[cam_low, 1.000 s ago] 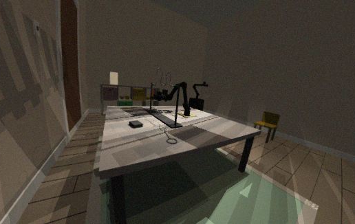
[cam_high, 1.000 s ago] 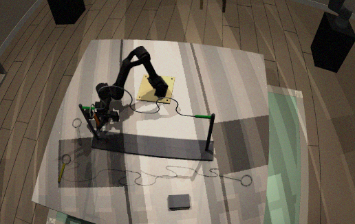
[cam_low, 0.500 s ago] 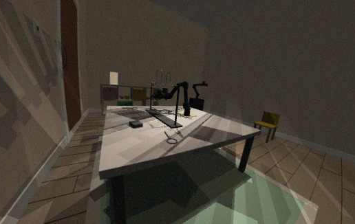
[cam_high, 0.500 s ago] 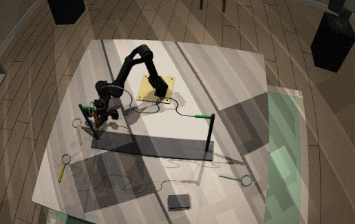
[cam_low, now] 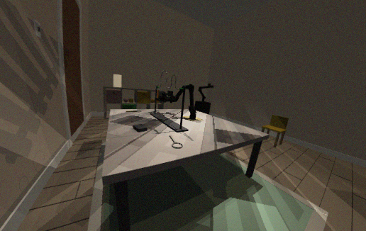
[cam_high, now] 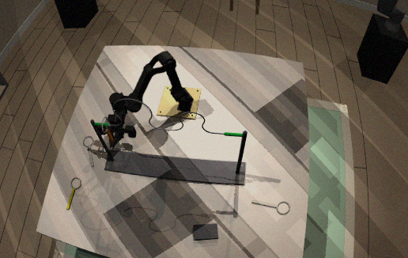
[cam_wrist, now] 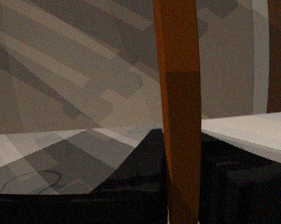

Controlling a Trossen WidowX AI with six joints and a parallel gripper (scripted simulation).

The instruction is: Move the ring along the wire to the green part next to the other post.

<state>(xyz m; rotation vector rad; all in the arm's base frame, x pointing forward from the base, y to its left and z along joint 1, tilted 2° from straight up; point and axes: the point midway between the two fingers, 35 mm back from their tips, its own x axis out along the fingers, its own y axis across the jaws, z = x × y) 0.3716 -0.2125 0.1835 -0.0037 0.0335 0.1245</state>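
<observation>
The orange-handled ring is 80 mm above my gripper tip and 30 mm behind it. Round my gripper tip: yellow-handled ring (230 mm to the right, 200 mm below, 200 mm ahead); dark block (450 mm to the left, 220 mm ahead, 190 mm below).
</observation>
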